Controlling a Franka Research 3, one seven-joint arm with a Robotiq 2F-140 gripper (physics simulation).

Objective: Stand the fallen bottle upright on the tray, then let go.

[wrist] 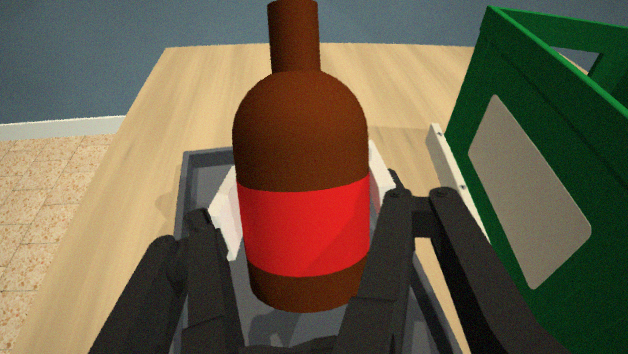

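A brown bottle (301,135) with a red label stands about upright in the middle of the wrist view, its neck pointing up. My gripper (304,171) is shut on the bottle, with a white fingertip pad against each side of its body. The grey tray (185,180) lies beneath and behind the bottle, and its rim shows at the left. The bottle's base is over the tray's floor; I cannot tell whether it touches.
A green crate (465,112) with a beige panel stands close on the right. A white strip (450,162) with screws runs along the crate's near side. The wooden table (200,90) ends at the left, with the tiled floor beyond, and a blue-grey wall is behind.
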